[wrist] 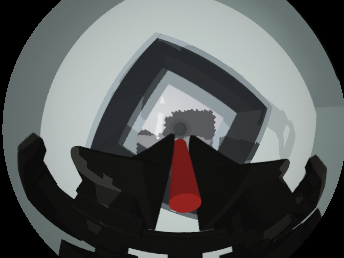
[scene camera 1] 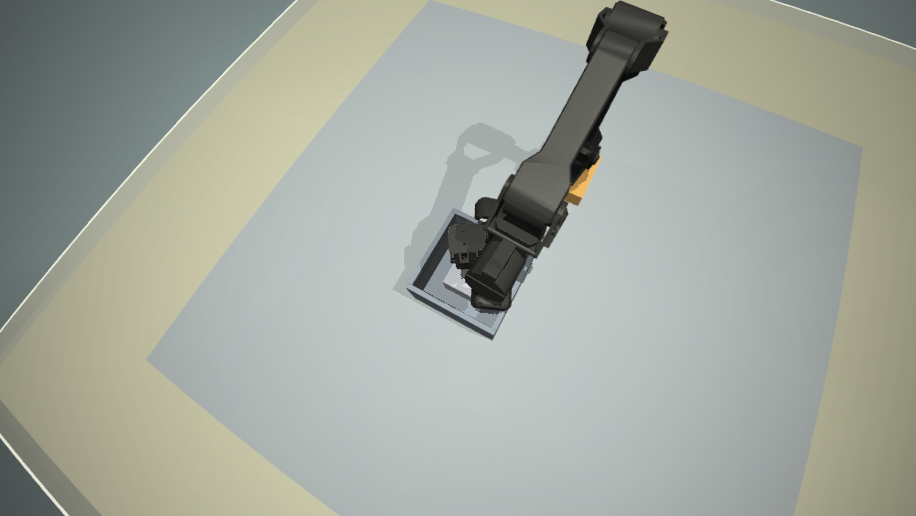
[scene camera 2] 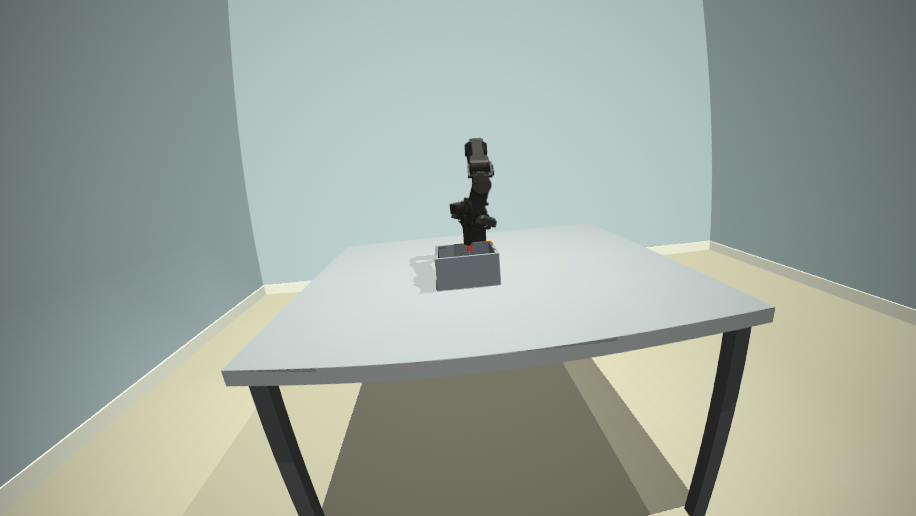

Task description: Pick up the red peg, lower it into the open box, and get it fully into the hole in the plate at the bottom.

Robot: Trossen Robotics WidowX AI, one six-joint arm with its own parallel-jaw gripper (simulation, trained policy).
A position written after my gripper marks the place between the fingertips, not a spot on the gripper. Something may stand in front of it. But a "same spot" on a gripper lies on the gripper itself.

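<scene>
A grey box is visible in scene camera 1, in scene camera 2 and in the wrist view (161, 60). For the box, (scene camera 2: 456, 268) and (scene camera 1: 434, 305) are the same spot. My gripper appears in scene camera 1 and scene camera 2, and also in the wrist view (181, 139). For the gripper, (scene camera 1: 466, 241) and (scene camera 2: 460, 202) are the same spot.
</scene>
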